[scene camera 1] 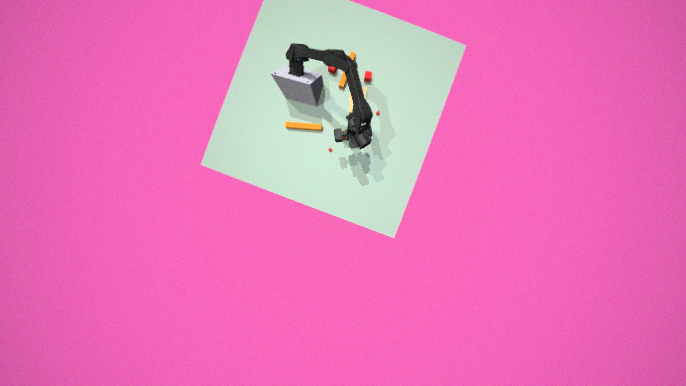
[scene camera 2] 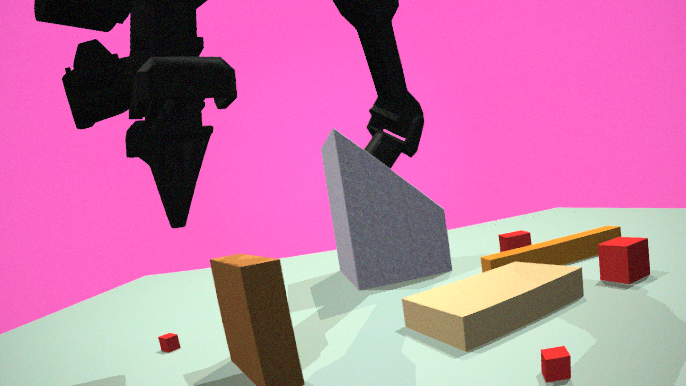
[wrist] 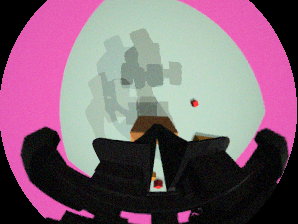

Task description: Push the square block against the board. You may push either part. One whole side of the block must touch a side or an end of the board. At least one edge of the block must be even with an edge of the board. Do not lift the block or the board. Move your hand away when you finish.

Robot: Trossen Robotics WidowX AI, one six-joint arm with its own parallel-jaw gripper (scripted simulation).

Labels:
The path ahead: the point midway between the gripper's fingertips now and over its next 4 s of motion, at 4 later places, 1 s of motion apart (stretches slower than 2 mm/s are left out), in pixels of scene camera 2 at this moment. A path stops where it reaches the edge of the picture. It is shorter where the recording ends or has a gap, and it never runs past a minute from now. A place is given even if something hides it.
My gripper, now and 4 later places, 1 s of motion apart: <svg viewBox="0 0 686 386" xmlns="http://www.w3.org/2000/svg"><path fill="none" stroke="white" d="M178 228L212 285L261 276L220 285L217 235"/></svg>

